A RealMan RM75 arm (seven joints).
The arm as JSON. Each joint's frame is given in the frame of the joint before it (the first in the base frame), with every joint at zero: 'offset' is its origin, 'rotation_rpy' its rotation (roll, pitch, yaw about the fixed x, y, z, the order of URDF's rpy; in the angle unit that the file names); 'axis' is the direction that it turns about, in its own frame. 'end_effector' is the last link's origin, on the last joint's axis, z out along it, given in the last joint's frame.
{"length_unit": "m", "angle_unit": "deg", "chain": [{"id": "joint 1", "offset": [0.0, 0.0, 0.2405], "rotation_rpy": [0.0, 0.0, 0.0], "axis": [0.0, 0.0, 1.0]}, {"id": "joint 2", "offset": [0.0, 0.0, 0.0], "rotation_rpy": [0.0, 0.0, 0.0], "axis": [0.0, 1.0, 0.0]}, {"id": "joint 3", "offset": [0.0, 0.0, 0.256], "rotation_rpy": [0.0, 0.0, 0.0], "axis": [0.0, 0.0, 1.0]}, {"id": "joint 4", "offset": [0.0, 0.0, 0.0], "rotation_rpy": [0.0, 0.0, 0.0], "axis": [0.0, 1.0, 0.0]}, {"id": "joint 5", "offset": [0.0, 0.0, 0.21], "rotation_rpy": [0.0, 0.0, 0.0], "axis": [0.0, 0.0, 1.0]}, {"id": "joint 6", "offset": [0.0, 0.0, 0.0], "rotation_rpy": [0.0, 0.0, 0.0], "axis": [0.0, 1.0, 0.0]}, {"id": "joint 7", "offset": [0.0, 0.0, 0.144], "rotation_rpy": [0.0, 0.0, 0.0], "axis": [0.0, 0.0, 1.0]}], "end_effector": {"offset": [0.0, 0.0, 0.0], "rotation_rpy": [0.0, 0.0, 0.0]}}
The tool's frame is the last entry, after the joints.
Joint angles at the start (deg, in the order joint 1, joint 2, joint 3, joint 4, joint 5, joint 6, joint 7):
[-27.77 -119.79 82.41 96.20 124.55 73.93 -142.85]
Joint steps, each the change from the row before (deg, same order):
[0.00 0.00 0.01 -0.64 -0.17 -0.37 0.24]
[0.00 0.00 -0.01 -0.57 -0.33 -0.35 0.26]
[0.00 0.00 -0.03 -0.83 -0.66 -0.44 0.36]
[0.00 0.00 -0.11 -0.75 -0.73 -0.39 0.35]
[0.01 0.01 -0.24 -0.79 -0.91 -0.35 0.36]
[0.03 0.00 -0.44 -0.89 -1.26 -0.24 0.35]
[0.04 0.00 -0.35 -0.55 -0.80 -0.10 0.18]
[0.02 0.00 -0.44 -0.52 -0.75 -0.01 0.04]
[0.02 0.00 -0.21 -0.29 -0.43 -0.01 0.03]
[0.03 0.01 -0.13 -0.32 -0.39 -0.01 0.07]
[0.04 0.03 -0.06 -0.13 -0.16 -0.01 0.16]
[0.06 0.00 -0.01 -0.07 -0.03 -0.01 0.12]
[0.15 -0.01 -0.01 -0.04 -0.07 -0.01 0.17]
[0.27 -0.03 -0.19 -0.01 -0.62 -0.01 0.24]
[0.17 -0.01 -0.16 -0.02 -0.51 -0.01 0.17]
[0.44 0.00 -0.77 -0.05 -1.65 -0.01 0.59]
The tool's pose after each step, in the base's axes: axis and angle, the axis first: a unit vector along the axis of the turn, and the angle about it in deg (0 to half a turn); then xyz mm. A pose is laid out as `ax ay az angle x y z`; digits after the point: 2 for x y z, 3 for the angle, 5 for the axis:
-0.97276 -0.20166 -0.11432 157.222 -77.01 345.60 18.20
-0.97211 -0.20372 -0.11619 157.343 -78.11 346.49 17.22
-0.97095 -0.20712 -0.11982 157.671 -79.45 347.47 15.76
-0.96967 -0.21048 -0.12428 157.985 -80.52 348.39 14.78
-0.96795 -0.21484 -0.13008 158.343 -81.70 349.38 14.23
-0.96534 -0.22135 -0.13828 158.887 -83.01 350.31 14.14
-0.96343 -0.22621 -0.14366 159.211 -84.06 350.92 14.38
-0.96119 -0.23217 -0.14900 159.517 -85.19 351.61 14.99
-0.95996 -0.23536 -0.15193 159.712 -85.79 351.90 15.20
-0.95894 -0.23816 -0.15402 159.936 -86.57 352.07 15.06
-0.95879 -0.23842 -0.15455 159.975 -87.15 352.17 15.15
-0.95879 -0.23852 -0.15436 159.974 -87.73 352.15 15.04
-0.95872 -0.23876 -0.15440 159.972 -88.63 351.91 14.96
-0.95761 -0.24023 -0.15899 160.142 -89.13 351.33 15.67
-0.95670 -0.24128 -0.16279 160.281 -89.32 350.98 16.32
-0.95363 -0.24414 -0.17606 160.531 -89.73 350.60 19.69

